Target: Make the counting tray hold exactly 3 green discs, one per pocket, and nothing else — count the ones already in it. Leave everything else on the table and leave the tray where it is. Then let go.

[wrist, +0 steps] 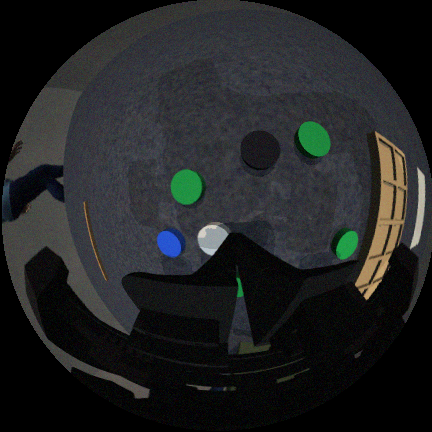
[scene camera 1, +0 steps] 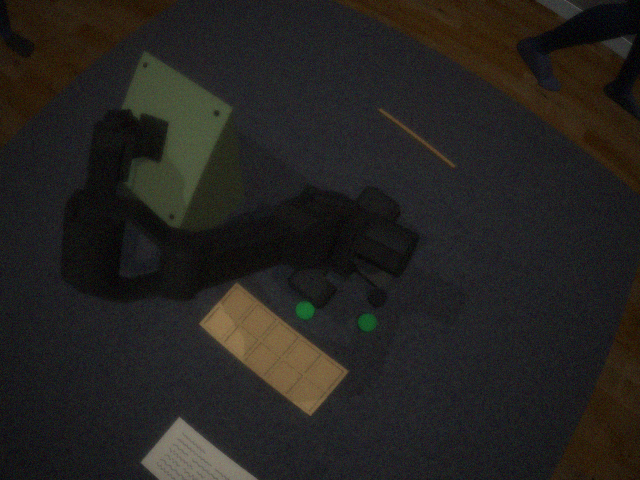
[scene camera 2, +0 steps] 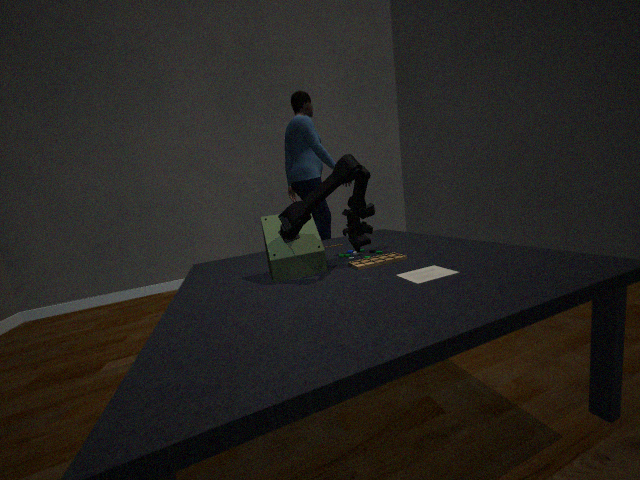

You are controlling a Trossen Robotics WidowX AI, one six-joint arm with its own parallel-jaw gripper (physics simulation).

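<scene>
The tan counting tray [scene camera 1: 223, 328] [scene camera 2: 377, 260] [wrist: 374, 241] lies flat and its pockets look empty in the overhead view. Two green discs [scene camera 1: 305, 310] [scene camera 1: 367, 322] lie on the table just beyond it. The wrist view shows three green discs [wrist: 186, 186] [wrist: 313, 139] [wrist: 345, 243] lying apart on the table. My gripper [wrist: 234, 237] [scene camera 1: 339, 273] [scene camera 2: 358, 243] is shut, low over the table among the discs. A sliver of green [wrist: 239, 287] shows behind the closed fingers; it looks like a disc lying below them, not one held.
A black disc [wrist: 259, 149] [scene camera 1: 376, 297], a blue disc [wrist: 170, 243] and a whitish disc [wrist: 210, 238] lie near the fingers. A thin wooden stick [scene camera 1: 417, 138] [wrist: 95, 241] lies further off. A white paper [scene camera 1: 190, 454] [scene camera 2: 427, 273] lies beyond the tray. A person [scene camera 2: 306, 157] stands behind the table.
</scene>
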